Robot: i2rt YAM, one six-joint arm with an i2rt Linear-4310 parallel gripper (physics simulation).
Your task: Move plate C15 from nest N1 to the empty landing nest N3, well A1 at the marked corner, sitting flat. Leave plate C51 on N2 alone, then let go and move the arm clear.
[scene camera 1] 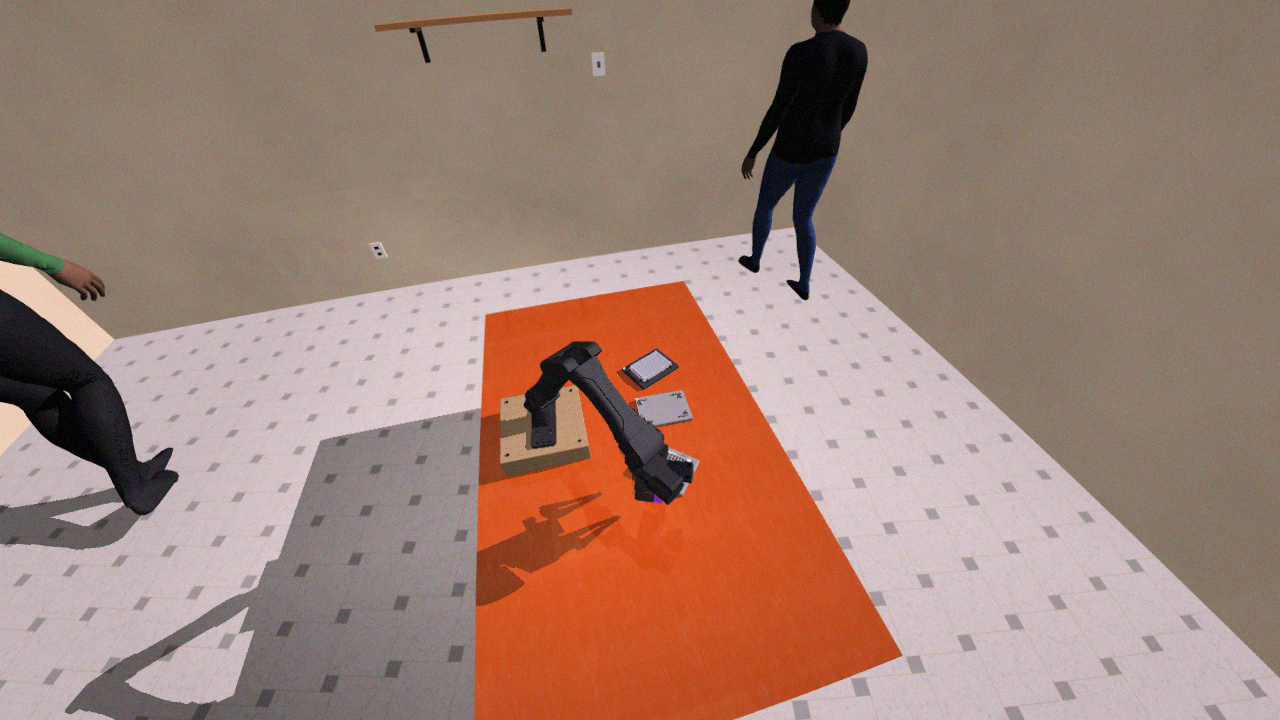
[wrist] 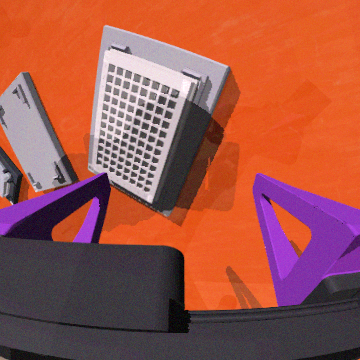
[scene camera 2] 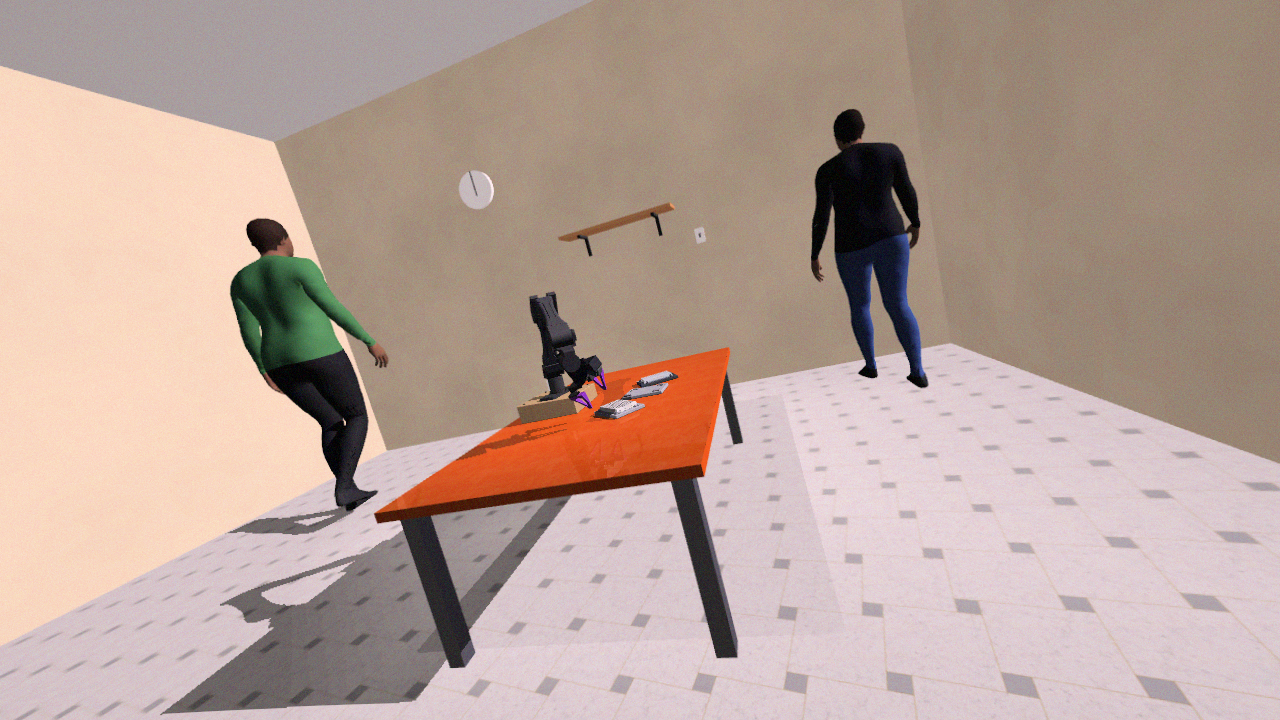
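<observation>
My gripper (scene camera 1: 665,481) (scene camera 2: 597,397) (wrist: 181,180) is open, with nothing between its purple fingers. It hangs above the table beside the nearest plate, C51 (scene camera 1: 682,459) (scene camera 2: 616,409) (wrist: 134,127). This white gridded plate sits on the light grey nest N2 (wrist: 155,47); its label is not readable now. The empty grey nest N3 (scene camera 1: 664,409) (scene camera 2: 646,391) (wrist: 37,135) lies in the middle, with dark corner brackets. Plate C15 (scene camera 1: 650,367) (scene camera 2: 657,378) sits on the dark nest N1 at the far end. A small part of N1 shows at the wrist view's left edge.
The arm's wooden base block (scene camera 1: 546,458) (scene camera 2: 547,410) stands on the orange table (scene camera 1: 680,617) (scene camera 2: 617,456), across from the row of nests. A person in black (scene camera 1: 819,98) (scene camera 2: 863,197) and a person in green (scene camera 2: 290,308) stand away from the table.
</observation>
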